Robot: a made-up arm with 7 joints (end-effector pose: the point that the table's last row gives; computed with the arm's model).
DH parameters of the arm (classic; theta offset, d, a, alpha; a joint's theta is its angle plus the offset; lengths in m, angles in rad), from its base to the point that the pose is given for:
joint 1: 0 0.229 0 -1.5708
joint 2: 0 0 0 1.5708
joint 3: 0 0.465 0.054 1.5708
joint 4: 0 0 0.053 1.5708
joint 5: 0 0.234 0 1.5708
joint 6: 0 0 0.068 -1.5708
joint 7: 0 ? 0 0
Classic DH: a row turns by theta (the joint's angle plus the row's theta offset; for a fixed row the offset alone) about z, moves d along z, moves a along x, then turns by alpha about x.
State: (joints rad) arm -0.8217 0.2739 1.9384 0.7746 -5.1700 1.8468 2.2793
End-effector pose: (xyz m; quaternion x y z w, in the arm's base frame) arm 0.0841 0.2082 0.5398 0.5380 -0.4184 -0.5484 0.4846
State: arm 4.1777 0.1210 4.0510 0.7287 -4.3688 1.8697 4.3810
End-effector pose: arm -0.2199 0.2115 0.5589 -0.0077 -0.5707 0.2986 0.7649
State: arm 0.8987 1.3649 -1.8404 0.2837 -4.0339 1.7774 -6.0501
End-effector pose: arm 0.3379 0.0155 0.2664 -0.4107 0.7640 -0.2696 0.4182
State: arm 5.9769 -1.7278 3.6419 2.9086 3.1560 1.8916 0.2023
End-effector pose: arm -0.7195 0.2466 0.1391 0.0307 0.2526 0.9635 0.0828
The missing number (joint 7, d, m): 0.086
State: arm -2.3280 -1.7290 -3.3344 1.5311 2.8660 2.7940 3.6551
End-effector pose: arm 0.3966 0.3900 -0.0990 -0.2596 -0.1454 -0.6683 0.6817
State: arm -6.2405 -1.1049 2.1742 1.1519 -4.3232 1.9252 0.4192
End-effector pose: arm -0.5241 0.2001 0.1854 0.7400 0.3509 -0.5408 0.1917
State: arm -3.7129 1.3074 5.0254 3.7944 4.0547 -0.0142 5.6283
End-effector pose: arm -0.6650 0.2397 0.4081 -0.4407 -0.3429 0.7014 0.4430
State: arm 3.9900 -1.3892 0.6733 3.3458 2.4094 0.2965 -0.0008
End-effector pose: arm 0.4819 0.6132 0.3595 -0.6941 -0.3923 -0.5463 0.2566
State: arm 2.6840 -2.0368 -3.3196 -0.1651 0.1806 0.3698 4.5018
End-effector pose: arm 0.0527 -0.0485 0.1053 -0.2906 -0.0750 0.5305 0.7928
